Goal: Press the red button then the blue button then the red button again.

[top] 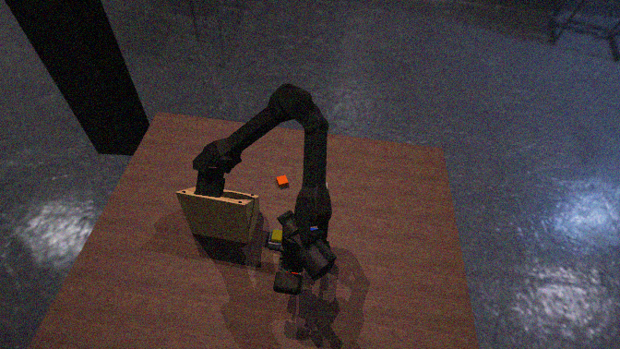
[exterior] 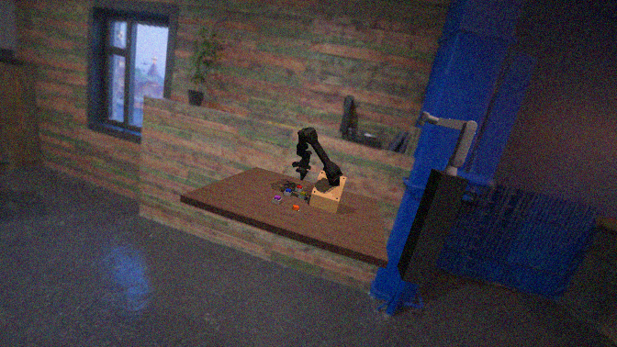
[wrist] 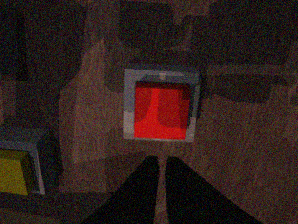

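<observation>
My gripper tip is now 50 mm above the red button. From my gripper tip the other things lie so: purple button (300 mm to the left, 80 mm ahead, 50 mm below); then blue button (130 mm to the left, 60 mm ahead, 50 mm below); then yellow button (120 mm to the left, 50 mm below, 40 mm behind).
</observation>
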